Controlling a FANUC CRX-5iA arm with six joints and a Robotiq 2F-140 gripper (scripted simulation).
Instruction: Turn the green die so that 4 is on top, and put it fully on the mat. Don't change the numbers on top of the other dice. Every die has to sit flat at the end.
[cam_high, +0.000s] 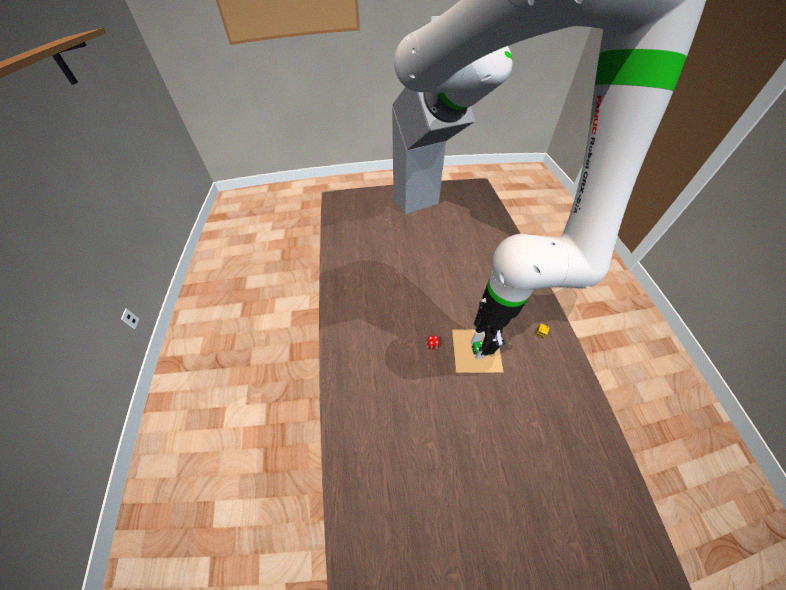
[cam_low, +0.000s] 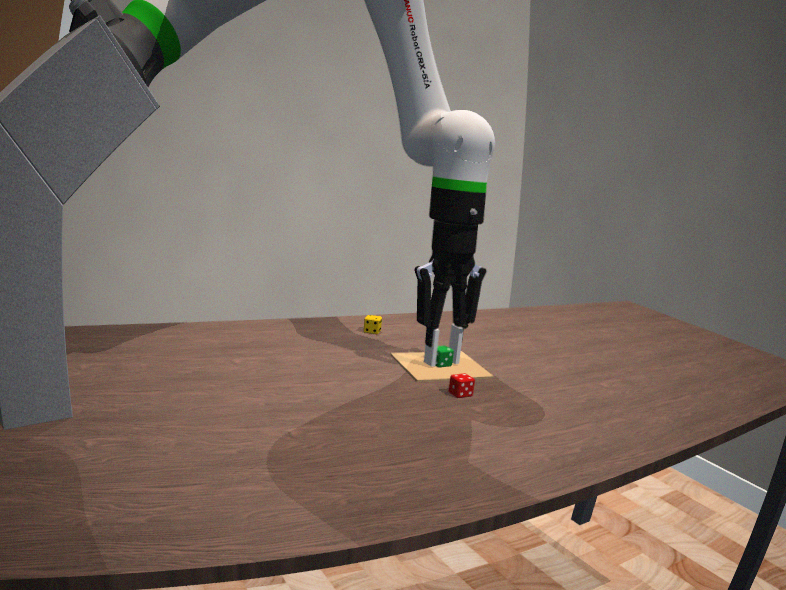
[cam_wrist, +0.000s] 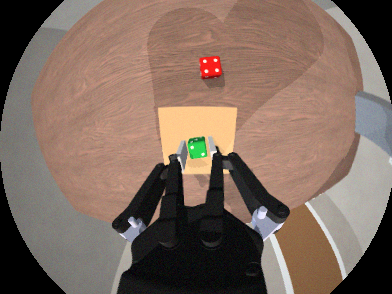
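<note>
Right now the green die is 2 cm below my hand. The rest, counted from my hand: tan mat: 4 cm below; then yellow die: 5 cm behind, 22 cm to the left, 2 cm below; then red die: 2 cm behind, 13 cm to the right, 2 cm below.
</note>
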